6 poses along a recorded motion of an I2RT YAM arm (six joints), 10 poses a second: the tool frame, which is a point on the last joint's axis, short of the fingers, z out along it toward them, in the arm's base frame.
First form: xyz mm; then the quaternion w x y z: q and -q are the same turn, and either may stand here.
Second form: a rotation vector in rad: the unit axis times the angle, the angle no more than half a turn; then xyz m. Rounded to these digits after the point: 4 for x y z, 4 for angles.
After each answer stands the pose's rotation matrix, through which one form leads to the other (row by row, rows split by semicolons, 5 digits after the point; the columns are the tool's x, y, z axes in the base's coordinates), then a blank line. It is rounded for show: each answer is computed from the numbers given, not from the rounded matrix.
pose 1, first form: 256.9 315.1 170.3 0.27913 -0.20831 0.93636 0.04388
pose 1, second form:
-0.5588 2.5117 0.1177 0.2569 0.3151 0.1703
-0.75739 -0.41460 0.50445; -0.36561 0.90936 0.19847; -0.54101 -0.03412 -0.84032

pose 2, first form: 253.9 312.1 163.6 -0.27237 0.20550 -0.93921 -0.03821
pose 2, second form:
-0.5531 2.5280 0.1028 0.2539 0.3121 0.1636
-0.76717 -0.40683 0.49593; -0.36520 0.91262 0.18372; -0.52733 -0.04017 -0.84871

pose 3, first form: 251.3 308.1 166.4 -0.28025 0.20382 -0.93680 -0.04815
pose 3, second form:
-0.5464 2.5115 0.1291 0.2513 0.3081 0.1664
-0.75983 -0.40887 0.50545; -0.35489 0.91228 0.20446; -0.54471 -0.02403 -0.83828

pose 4, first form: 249.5 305.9 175.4 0.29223 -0.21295 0.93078 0.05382
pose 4, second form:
-0.5675 2.4803 0.1434 0.2495 0.3059 0.1754
-0.73851 -0.42788 0.52108; -0.36497 0.90351 0.22465; -0.56693 -0.02427 -0.82341

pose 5, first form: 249.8 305.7 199.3 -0.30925 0.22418 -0.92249 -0.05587
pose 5, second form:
-0.5924 2.4375 0.1476 0.2498 0.3057 0.1993
-0.70822 -0.44816 0.54551; -0.37905 0.89324 0.24173; -0.59561 -0.03558 -0.80249

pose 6, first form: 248.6 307.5 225.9 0.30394 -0.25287 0.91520 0.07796
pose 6, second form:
-0.6699 2.4246 0.2065 0.2486 0.3075 0.2259
-0.68735 -0.51025 0.51691; -0.41547 0.85996 0.29642; -0.59576 -0.01102 -0.80308

